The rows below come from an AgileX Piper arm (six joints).
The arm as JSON. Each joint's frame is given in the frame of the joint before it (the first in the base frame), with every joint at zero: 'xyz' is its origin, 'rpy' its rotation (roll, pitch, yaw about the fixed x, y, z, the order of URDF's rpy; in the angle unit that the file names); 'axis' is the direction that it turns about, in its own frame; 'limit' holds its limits. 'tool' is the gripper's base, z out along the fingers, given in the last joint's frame.
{
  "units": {
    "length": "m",
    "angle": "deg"
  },
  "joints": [
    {
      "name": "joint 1",
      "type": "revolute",
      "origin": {
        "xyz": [
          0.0,
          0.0,
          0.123
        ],
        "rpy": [
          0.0,
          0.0,
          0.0
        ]
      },
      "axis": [
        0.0,
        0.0,
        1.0
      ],
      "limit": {
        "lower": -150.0,
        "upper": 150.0
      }
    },
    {
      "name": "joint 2",
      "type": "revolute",
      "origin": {
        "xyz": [
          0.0,
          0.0,
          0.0
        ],
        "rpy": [
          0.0,
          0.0,
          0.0
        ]
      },
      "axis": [
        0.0,
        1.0,
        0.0
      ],
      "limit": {
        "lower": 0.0,
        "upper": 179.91
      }
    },
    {
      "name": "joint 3",
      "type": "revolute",
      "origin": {
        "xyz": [
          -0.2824,
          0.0,
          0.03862
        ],
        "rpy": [
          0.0,
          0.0,
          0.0
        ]
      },
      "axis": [
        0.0,
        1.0,
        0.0
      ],
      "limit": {
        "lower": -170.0,
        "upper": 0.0
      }
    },
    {
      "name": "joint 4",
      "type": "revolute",
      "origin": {
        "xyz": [
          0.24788,
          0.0,
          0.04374
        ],
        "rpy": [
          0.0,
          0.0,
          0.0
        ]
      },
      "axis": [
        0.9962,
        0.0,
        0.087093
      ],
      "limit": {
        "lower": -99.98,
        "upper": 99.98
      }
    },
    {
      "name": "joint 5",
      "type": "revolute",
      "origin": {
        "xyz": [
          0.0,
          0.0,
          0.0
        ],
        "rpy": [
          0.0,
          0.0,
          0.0
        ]
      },
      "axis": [
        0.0,
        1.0,
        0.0
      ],
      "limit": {
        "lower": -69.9,
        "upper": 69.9
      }
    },
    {
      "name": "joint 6",
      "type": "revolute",
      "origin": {
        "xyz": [
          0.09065,
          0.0,
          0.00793
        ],
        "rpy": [
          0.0,
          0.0,
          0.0
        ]
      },
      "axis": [
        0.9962,
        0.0,
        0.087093
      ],
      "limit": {
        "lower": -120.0,
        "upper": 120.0
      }
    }
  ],
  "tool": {
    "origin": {
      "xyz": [
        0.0,
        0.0,
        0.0
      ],
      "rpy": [
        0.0,
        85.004,
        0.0
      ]
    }
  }
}
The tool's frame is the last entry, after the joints.
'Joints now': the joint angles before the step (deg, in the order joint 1, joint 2, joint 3, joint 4, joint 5, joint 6). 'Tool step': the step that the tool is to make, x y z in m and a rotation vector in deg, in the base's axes. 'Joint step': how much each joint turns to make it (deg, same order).
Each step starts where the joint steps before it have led.
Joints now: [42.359 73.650 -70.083 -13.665 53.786 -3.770]
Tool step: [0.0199 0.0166 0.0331 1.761 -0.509 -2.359]
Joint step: [0.002 6.008 -12.705 -0.002 5.563 1.380]
